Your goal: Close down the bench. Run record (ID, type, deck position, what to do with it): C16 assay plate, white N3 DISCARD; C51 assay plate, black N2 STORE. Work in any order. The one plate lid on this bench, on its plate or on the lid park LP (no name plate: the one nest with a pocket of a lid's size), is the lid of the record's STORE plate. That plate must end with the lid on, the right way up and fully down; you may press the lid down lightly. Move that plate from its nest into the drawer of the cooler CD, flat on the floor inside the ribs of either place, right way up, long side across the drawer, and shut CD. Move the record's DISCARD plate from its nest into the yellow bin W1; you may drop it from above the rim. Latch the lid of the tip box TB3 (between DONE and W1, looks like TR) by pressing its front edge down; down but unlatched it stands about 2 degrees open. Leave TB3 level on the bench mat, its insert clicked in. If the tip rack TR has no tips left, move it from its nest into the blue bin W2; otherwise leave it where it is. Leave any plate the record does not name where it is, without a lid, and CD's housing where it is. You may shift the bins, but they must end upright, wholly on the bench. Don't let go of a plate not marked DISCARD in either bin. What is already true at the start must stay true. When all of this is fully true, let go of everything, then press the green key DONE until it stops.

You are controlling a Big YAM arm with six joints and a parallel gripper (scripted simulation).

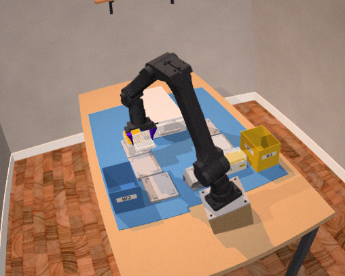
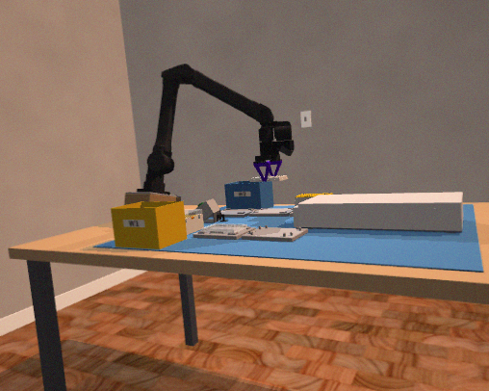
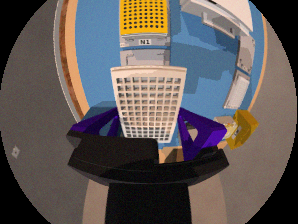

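Now: hand 33 cm to the left of the tip box lid, 20 cm past it and 9 cm above it. The rest, counted from my hand: tip rack TR (17 cm ahead, 9 cm below, 1 cm to the right); name plate N1 (13 cm below, 10 cm ahead); white assay plate (right at my hand).
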